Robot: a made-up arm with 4 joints. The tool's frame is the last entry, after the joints. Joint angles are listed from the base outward.
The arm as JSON. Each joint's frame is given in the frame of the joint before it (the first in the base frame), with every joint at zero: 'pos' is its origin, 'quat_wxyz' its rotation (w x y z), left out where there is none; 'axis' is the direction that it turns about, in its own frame. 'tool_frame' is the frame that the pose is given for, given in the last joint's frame.
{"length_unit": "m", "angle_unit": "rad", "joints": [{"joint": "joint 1", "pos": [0.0, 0.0, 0.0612], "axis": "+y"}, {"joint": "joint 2", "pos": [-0.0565, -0.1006, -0.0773], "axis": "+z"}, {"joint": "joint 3", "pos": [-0.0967, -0.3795, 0.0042], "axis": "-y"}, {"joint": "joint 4", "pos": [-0.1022, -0.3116, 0.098], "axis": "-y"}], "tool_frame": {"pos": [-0.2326, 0.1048, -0.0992]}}
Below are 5 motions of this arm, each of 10 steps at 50 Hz.
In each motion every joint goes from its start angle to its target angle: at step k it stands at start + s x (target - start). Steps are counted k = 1, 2, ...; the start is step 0. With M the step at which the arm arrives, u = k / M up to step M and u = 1 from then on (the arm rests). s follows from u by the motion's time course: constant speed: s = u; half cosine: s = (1 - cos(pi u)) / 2; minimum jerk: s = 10 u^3 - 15 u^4 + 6 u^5.
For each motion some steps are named. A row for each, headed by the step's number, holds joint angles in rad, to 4 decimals.
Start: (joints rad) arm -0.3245 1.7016 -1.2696 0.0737
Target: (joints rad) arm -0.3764 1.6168 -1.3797 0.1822
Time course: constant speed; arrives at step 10
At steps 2, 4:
2: -0.3349 1.6846 -1.2916 0.0954
4: -0.3453 1.6677 -1.3136 0.1171

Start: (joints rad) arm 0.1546 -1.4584 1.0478 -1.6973
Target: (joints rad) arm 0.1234 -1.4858 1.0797 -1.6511
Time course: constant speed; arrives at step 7
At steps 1, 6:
1: 0.1501 -1.4623 1.0524 -1.6907
6: 0.1279 -1.4819 1.0751 -1.6577

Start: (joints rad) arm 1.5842 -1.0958 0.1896 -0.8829
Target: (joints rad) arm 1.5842 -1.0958 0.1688 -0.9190
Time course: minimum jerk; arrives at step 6
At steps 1, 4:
1: 1.5842 -1.0958 0.1889 -0.8842
4: 1.5842 -1.0958 0.1732 -0.9114

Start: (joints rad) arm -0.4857 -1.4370 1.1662 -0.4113
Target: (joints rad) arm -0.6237 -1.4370 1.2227 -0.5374
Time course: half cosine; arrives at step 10
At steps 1, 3, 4, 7, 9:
1: -0.4891 -1.4370 1.1676 -0.4144
3: -0.5141 -1.4370 1.1778 -0.4373
4: -0.5334 -1.4370 1.1857 -0.4549
7: -0.5953 -1.4370 1.2111 -0.5114
9: -0.6203 -1.4370 1.2213 -0.5343

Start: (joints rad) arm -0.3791 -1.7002 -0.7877 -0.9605
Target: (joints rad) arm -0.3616 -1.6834 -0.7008 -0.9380
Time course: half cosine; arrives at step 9
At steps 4, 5, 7, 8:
4: -0.3719 -1.6933 -0.7518 -0.9512
5: -0.3688 -1.6903 -0.7367 -0.9473
7: -0.3636 -1.6854 -0.7110 -0.9406
8: -0.3621 -1.6839 -0.7034 -0.9387

